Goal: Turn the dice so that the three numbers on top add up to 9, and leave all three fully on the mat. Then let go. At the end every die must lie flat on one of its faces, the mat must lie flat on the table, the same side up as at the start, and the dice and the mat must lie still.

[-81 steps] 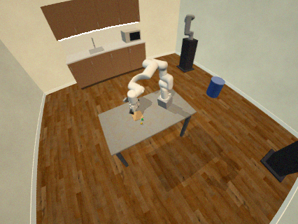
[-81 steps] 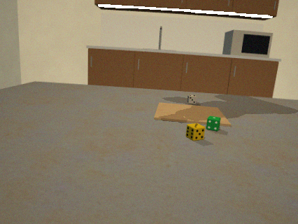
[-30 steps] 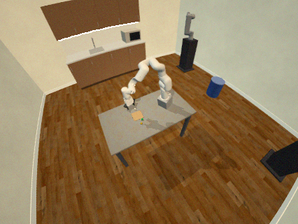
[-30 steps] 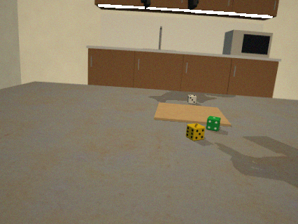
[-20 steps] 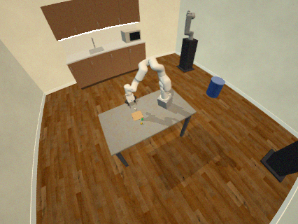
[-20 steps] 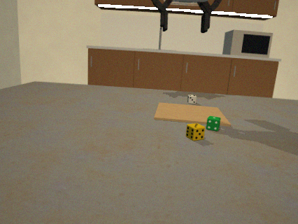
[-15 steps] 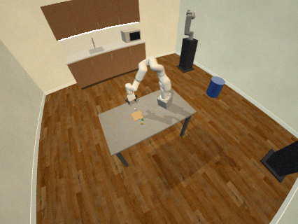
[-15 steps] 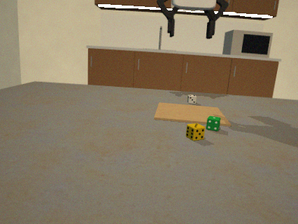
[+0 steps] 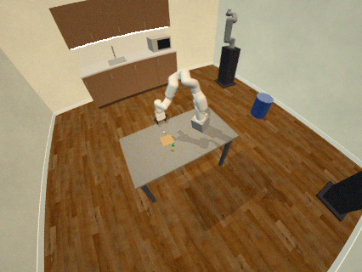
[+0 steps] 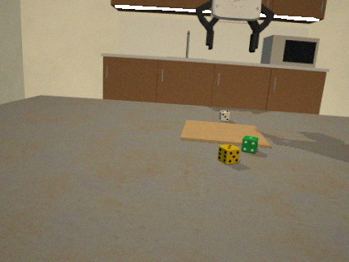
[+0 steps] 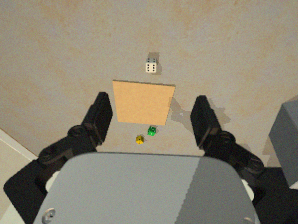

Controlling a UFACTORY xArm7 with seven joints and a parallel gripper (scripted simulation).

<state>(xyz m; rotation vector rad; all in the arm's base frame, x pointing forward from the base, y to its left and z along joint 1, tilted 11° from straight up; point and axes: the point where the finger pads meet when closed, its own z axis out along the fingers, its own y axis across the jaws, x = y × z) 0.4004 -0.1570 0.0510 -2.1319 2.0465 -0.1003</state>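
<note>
The white die lies 30 mm to the left of my hand and 150 mm below it. Also, from my hand: tan mat (20 mm ahead, 140 mm to the left, 160 mm below); then green die (20 mm behind, 240 mm to the left, 150 mm below); then yellow die (20 mm ahead, 300 mm to the left, 150 mm below).
</note>
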